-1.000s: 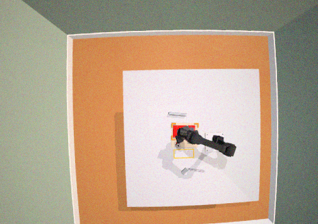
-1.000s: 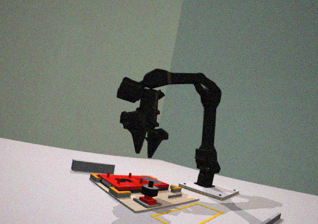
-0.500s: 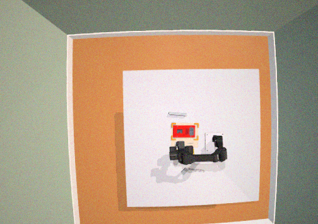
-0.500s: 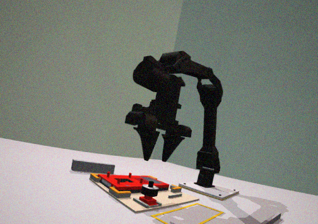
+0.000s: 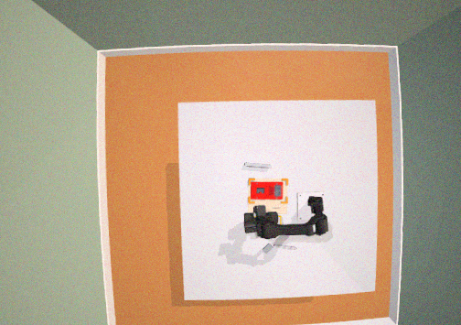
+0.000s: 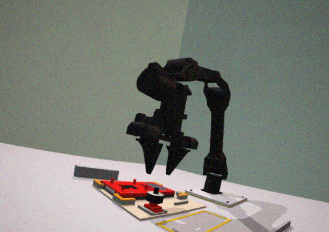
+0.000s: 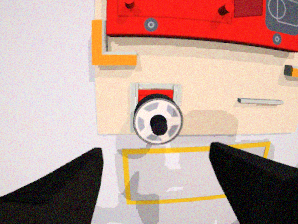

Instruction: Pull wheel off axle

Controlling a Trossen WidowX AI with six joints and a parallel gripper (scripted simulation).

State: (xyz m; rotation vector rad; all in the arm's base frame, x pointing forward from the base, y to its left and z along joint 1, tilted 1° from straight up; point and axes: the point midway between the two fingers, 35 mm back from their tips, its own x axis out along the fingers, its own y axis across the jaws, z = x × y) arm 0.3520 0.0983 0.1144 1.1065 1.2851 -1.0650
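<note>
Now: the black wheel 6 cm below my gripper tip.
</note>
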